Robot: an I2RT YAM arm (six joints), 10 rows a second.
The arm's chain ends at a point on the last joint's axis. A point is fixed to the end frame.
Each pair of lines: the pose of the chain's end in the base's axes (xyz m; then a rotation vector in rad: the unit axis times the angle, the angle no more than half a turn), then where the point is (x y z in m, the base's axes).
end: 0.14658, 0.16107, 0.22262, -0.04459, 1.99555, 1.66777
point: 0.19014 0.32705 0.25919
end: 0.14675, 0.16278, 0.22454, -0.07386, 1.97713, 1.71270
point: 0.18454 0.32906 0.26586
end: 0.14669, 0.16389, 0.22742, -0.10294, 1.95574, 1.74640
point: 0.17956 0.33013 0.27290
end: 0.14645, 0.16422, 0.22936, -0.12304, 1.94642, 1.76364
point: 0.17612 0.33055 0.27667
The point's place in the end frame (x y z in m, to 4 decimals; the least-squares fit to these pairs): -0.0018 0.0568 0.1660
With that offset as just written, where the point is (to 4 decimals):
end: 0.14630, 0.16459, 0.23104, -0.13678, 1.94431, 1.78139
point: 0.1732 0.3310 0.2796
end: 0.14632, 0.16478, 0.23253, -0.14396, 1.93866, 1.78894
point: 0.1721 0.3311 0.2820
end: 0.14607, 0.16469, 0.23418, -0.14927, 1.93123, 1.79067
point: 0.1713 0.3309 0.2845
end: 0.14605, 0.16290, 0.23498, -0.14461, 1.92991, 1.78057
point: 0.1726 0.3290 0.2848
